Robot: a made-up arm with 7 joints. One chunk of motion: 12 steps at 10 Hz.
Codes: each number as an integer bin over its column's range. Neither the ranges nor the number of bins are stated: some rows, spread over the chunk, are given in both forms.
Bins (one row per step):
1: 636 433 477 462 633 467
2: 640 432 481 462 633 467
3: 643 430 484 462 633 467
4: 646 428 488 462 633 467
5: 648 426 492 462 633 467
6: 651 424 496 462 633 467
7: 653 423 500 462 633 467
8: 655 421 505 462 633 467
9: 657 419 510 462 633 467
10: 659 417 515 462 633 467
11: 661 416 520 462 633 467
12: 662 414 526 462 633 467
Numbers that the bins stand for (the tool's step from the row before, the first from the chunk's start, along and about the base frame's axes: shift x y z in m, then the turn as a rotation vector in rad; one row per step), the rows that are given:
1: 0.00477 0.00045 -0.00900 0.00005 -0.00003 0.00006
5: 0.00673 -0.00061 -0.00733 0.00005 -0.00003 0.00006
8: 0.00787 -0.00137 -0.00589 0.00005 -0.00003 0.00006
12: 0.00901 -0.00242 -0.00356 0.00005 -0.00003 0.00006
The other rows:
2: 0.00542 0.00030 -0.00856 0.00005 -0.00003 0.00006
3: 0.00591 -0.00001 -0.00822 0.00005 -0.00003 0.00006
4: 0.00640 -0.00031 -0.00778 0.00005 -0.00003 0.00006
6: 0.00722 -0.00091 -0.00689 0.00005 -0.00003 0.00006
7: 0.00755 -0.00106 -0.00644 0.00005 -0.00003 0.00006
9: 0.00820 -0.00167 -0.00533 0.00005 -0.00003 0.00006
10: 0.00852 -0.00197 -0.00478 0.00005 -0.00003 0.00006
11: 0.00885 -0.00212 -0.00422 0.00005 -0.00003 0.00006

